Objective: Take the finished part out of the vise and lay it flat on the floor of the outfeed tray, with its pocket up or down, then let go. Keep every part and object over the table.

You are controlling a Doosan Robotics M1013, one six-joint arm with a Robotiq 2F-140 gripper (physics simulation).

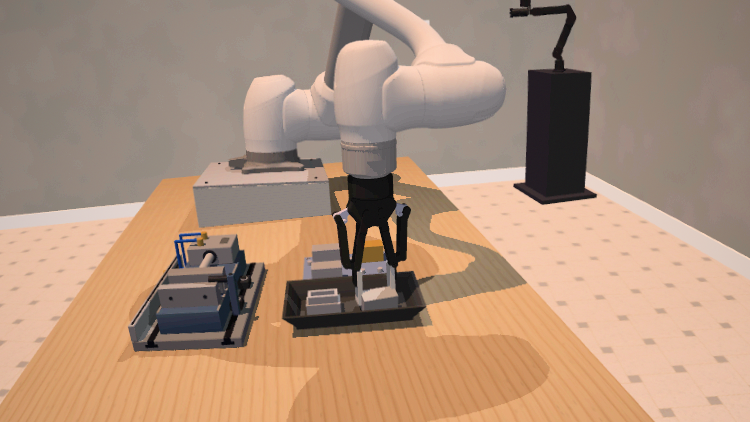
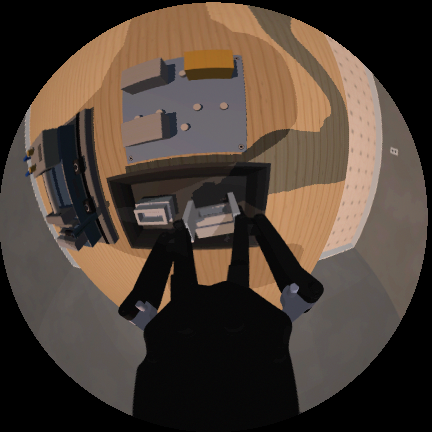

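Pixels of known places: gripper, fingertip midpoint: [image 1: 375, 299] [image 2: 211, 204]; arm's base, link origin: [image 1: 272, 167].
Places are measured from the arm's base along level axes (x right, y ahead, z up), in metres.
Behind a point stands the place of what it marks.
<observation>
My gripper [image 1: 375, 293] @[y 0.782, x -0.141, z -0.067 m] [image 2: 211, 204] @[y 0.782, x -0.141, z -0.067 m] points down into the right half of the dark outfeed tray [image 1: 314, 321] @[y 0.831, x -0.024, z -0.064 m] [image 2: 258, 192] @[y 0.770, x -0.211, z -0.056 m] and is shut on the finished part [image 1: 380, 300] @[y 0.823, x -0.141, z -0.048 m] [image 2: 215, 228] @[y 0.809, x -0.142, z -0.041 m], a light grey block. The part is low inside the tray walls and looks slightly tilted. Whether it touches the tray floor cannot be told, and its pocket does not show clearly. Another grey part [image 1: 323, 304] @[y 0.790, x -0.046, z -0.057 m] [image 2: 152, 215] @[y 0.779, x -0.045, z -0.057 m] lies in the tray's left half with its pocket up. The vise [image 1: 191, 296] @[y 0.786, x 0.175, z -0.011 m] [image 2: 61, 187] @[y 0.668, x 0.134, z -0.030 m] stands to the left of the tray.
Behind the tray lies a blue-grey plate [image 1: 307, 268] @[y 0.579, x -0.039, z -0.082 m] [image 2: 210, 137] @[y 0.685, x -0.156, z -0.082 m] with pegs, two grey blocks [image 1: 326, 253] @[y 0.578, x -0.082, z -0.054 m] [image 2: 145, 130] @[y 0.656, x -0.080, z -0.046 m] and an orange block [image 1: 373, 250] @[y 0.591, x -0.180, z -0.056 m] [image 2: 209, 64] @[y 0.585, x -0.173, z -0.046 m]. The robot's base box [image 1: 262, 204] @[y 0.227, x 0.041, z -0.043 m] stands farther back. Blue hoses [image 1: 179, 251] @[y 0.590, x 0.217, z -0.004 m] rise at the vise.
</observation>
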